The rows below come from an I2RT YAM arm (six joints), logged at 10 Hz.
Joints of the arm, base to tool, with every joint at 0 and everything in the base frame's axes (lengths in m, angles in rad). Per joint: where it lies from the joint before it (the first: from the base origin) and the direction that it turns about. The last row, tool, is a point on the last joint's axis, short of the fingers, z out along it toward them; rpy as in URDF.
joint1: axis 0 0 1 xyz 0 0 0.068
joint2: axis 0 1 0 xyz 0.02 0.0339 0.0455
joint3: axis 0 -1 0 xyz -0.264 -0.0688 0
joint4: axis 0 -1 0 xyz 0.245 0.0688 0.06
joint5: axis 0 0 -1 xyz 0.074 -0.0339 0.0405
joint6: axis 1 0 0 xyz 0.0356 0 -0.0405
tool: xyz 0 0 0 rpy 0 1.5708 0
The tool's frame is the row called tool.
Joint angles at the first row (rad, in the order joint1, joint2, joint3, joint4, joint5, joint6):
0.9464, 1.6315, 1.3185, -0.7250, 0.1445, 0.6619
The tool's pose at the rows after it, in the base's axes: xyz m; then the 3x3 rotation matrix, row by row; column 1 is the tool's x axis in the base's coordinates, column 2 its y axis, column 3 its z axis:
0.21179, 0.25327, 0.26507; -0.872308, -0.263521, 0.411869; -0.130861, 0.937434, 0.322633; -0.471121, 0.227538, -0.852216
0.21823, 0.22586, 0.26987; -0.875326, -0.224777, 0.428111; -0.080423, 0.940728, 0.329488; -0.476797, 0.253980, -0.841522
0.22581, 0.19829, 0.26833; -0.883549, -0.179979, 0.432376; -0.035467, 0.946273, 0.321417; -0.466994, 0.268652, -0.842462
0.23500, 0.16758, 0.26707; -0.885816, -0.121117, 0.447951; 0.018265, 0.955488, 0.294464; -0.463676, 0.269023, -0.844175
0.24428, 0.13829, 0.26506; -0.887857, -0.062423, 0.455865; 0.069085, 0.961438, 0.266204; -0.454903, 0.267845, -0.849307
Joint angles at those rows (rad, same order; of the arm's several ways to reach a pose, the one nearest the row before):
0.8868, 1.5798, 1.2659, -0.7173, 0.1156, 0.6402
0.8121, 1.5087, 1.2103, -0.7073, 0.0841, 0.6212
0.7261, 1.4563, 1.1565, -0.7037, 0.0468, 0.5953
0.6222, 1.4114, 1.1135, -0.7075, 0.0218, 0.5600
0.5142, 1.3843, 1.0855, -0.7159, -0.0076, 0.5199

